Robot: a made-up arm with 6 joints. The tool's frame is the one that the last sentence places.
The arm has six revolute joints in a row. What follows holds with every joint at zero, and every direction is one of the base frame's. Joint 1 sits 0.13 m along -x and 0.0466 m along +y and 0.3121 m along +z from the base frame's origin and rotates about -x. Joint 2 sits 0.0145 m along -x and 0.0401 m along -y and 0.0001 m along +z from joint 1 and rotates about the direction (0.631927, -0.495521, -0.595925). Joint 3 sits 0.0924 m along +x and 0.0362 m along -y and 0.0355 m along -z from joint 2 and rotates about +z. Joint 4 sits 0.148 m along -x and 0.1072 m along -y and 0.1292 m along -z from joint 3 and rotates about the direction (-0.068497, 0.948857, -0.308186). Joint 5 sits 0.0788 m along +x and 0.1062 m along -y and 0.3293 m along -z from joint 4 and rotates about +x. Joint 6 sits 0.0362 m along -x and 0.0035 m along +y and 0.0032 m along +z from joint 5 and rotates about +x. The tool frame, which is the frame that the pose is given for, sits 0.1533 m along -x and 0.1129 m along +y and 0.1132 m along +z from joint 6; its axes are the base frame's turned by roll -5.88, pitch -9.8 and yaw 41.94 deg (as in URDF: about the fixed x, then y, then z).
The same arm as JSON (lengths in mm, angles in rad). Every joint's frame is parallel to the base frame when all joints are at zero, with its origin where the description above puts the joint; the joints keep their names.
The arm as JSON. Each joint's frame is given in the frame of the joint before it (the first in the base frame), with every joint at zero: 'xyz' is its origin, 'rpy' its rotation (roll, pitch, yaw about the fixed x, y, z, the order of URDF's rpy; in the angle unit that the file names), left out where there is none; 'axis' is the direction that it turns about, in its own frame. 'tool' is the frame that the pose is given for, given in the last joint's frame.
{
  "units": {
    "length": "mm",
    "angle": "rad"
  },
  "joints": [
    {
      "name": "joint 1",
      "type": "revolute",
      "origin": {
        "xyz": [
          -130.0,
          46.6,
          312.1
        ]
      },
      "axis": "-x"
    },
    {
      "name": "joint 2",
      "type": "revolute",
      "origin": {
        "xyz": [
          -14.5,
          -40.1,
          0.1
        ]
      },
      "axis": [
        0.631927,
        -0.495521,
        -0.595925
      ]
    },
    {
      "name": "joint 3",
      "type": "revolute",
      "origin": {
        "xyz": [
          92.4,
          -36.2,
          -35.5
        ]
      },
      "axis": "+z"
    },
    {
      "name": "joint 4",
      "type": "revolute",
      "origin": {
        "xyz": [
          -148.0,
          -107.2,
          -129.2
        ]
      },
      "axis": [
        -0.068497,
        0.948857,
        -0.308186
      ]
    },
    {
      "name": "joint 5",
      "type": "revolute",
      "origin": {
        "xyz": [
          78.8,
          -106.2,
          -329.3
        ]
      },
      "axis": "+x"
    },
    {
      "name": "joint 6",
      "type": "revolute",
      "origin": {
        "xyz": [
          -36.2,
          3.5,
          3.2
        ]
      },
      "axis": "+x"
    }
  ],
  "tool": {
    "origin": {
      "xyz": [
        -153.3,
        112.9,
        113.2
      ],
      "rpy": [
        -0.1026,
        -0.171,
        0.732
      ]
    }
  }
}

